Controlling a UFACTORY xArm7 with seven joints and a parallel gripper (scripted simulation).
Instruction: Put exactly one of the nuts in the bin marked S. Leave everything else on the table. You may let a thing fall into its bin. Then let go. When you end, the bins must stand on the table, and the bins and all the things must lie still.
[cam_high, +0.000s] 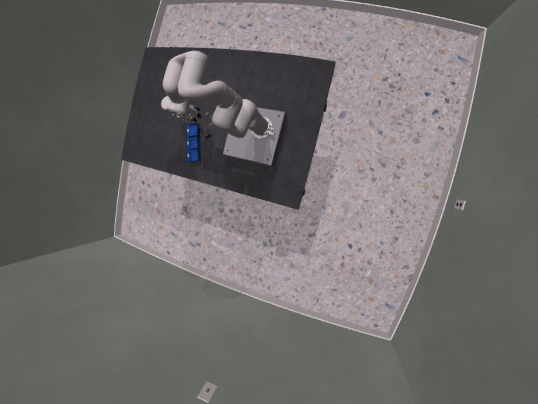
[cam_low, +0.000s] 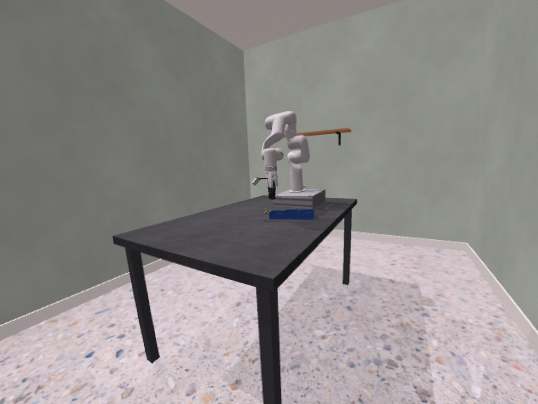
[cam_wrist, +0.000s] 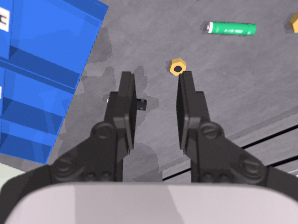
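The green battery lies 110 mm below my hand, 60 mm to the right of it and 40 mm behind it. Round my hand: black cylinder: 110 mm below, 80 mm to the left, 60 mm behind; blue bin: 160 mm to the left, 100 mm below, 20 mm ahead.
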